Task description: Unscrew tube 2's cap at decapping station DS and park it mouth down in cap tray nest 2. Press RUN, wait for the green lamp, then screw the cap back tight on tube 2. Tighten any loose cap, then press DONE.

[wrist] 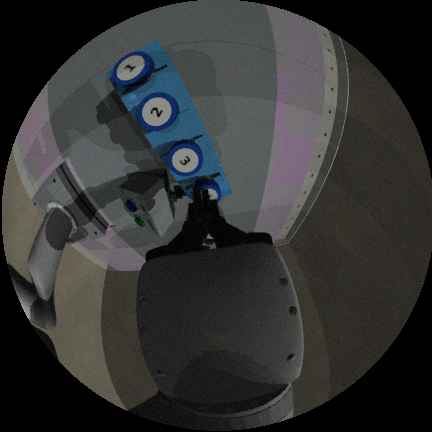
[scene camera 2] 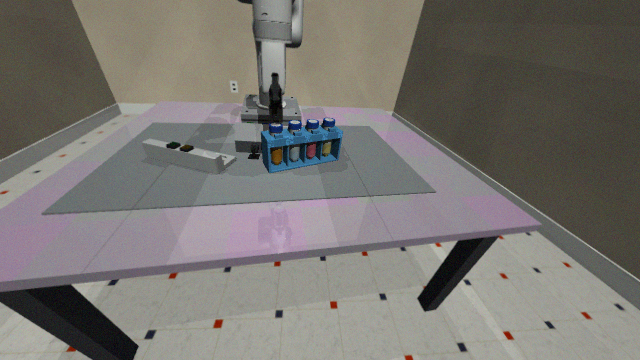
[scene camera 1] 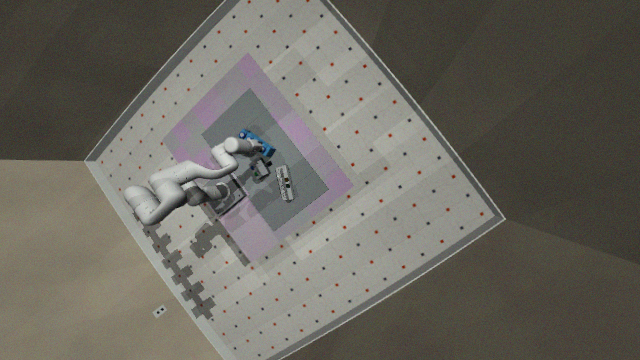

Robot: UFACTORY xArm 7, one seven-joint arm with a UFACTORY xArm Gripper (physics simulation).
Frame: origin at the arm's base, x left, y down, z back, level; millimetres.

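Seen in the pictures: gripper, fingertip midpoint: (wrist: 202,199) (scene camera 2: 276,121) (scene camera 1: 260,149); arm's base, link origin: (wrist: 61,216) (scene camera 1: 222,191).
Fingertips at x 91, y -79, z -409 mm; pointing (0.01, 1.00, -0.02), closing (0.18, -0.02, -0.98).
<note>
Offsets run from my fingertips to a thing's top centre. "spot": to the spot under its first point. Level surfaces: height alone.
A blue rack {dx +69, dy +23, dz +30 mm} (scene camera 2: 301,157) (wrist: 181,120) (scene camera 1: 269,151) holds four capped tubes. In the wrist view the caps read 1 {dx +138, dy +5, dz +66 mm} (wrist: 132,68), 2 (wrist: 157,111) and 3 {dx +46, dy +4, dz +18 mm} (wrist: 184,160). Tube 2's blue cap {dx +92, dy +5, dz +42 mm} (scene camera 2: 311,123) sits on its tube, second from the right in scene camera 2. My gripper (wrist: 202,199) (scene camera 2: 275,117) (scene camera 1: 258,145) is shut with nothing between the fingers. Its tips hang just above the fourth cap {dx -1, dy +5, dz -6 mm} (wrist: 212,190) (scene camera 2: 275,128) at the rack's end and hide most of it. A grey station box {dx -79, dy +42, dz +104 mm} (wrist: 151,189) (scene camera 2: 247,136) (scene camera 1: 259,171) with a blue and a green spot stands beside the rack.
A long white tray {dx -236, dy +73, dz +0 mm} (scene camera 2: 196,159) (scene camera 1: 285,183) with two dark squares lies left of the box on the grey mat {dy +126 mm} (scene camera 2: 380,174). A small black part {spot: dx -76, dy +123, dz +32 mm} (scene camera 2: 253,156) sits between box and rack. The arm's base plate (scene camera 2: 291,107) is behind the rack.
</note>
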